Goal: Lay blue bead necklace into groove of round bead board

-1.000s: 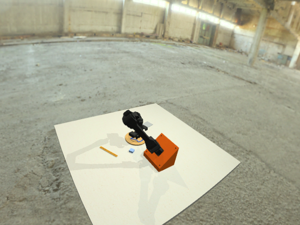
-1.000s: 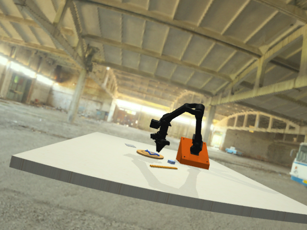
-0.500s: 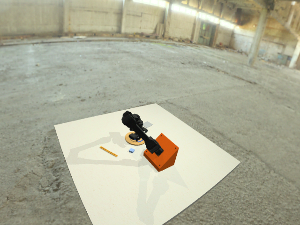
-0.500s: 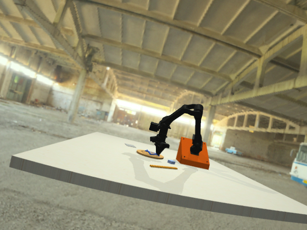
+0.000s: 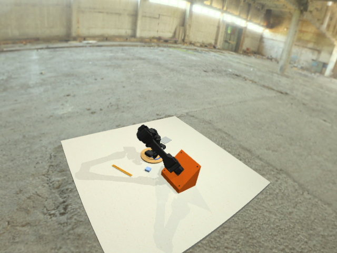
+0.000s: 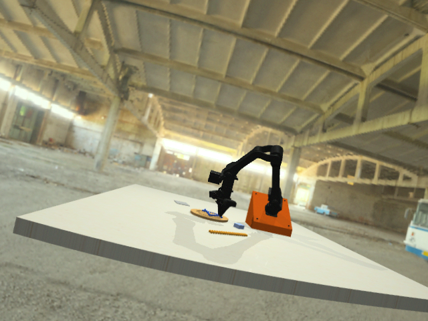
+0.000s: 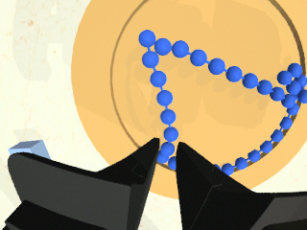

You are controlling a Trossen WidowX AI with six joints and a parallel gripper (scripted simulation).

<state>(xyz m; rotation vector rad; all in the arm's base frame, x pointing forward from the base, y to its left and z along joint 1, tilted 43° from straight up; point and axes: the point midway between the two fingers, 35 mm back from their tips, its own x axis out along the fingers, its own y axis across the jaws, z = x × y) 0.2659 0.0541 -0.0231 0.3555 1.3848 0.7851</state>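
Right now the round tan bead board is 5 cm ahead of my gripper tip, 1 cm to the right of it and 1 cm below it. The rest, counted from my gripper tip: flat grey tile 21 cm ahead, 24 cm to the right, 1 cm below; small light-blue block 9 cm behind, 11 cm to the left, 1 cm below.
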